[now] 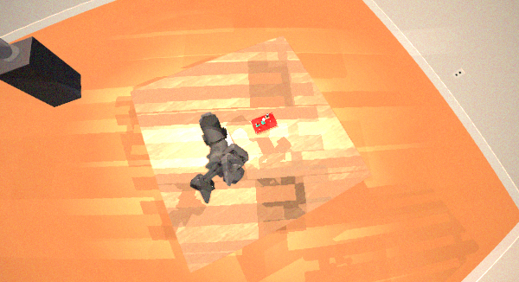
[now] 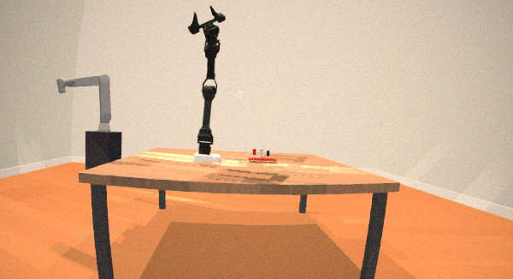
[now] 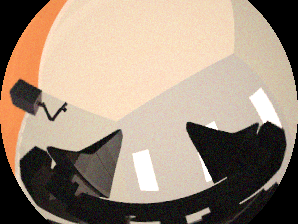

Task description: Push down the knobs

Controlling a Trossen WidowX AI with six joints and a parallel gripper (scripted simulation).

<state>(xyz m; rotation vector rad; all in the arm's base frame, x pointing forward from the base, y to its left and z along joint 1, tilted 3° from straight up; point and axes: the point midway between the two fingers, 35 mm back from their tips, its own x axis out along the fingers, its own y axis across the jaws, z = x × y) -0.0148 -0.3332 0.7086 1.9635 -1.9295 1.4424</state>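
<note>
Now: the red knob 28 cm ahead of my gripper tip, 39 cm to the left of it and 70 cm below it. Round my gripper tip: black knob: 36 cm ahead, 43 cm to the left, 71 cm below.
</note>
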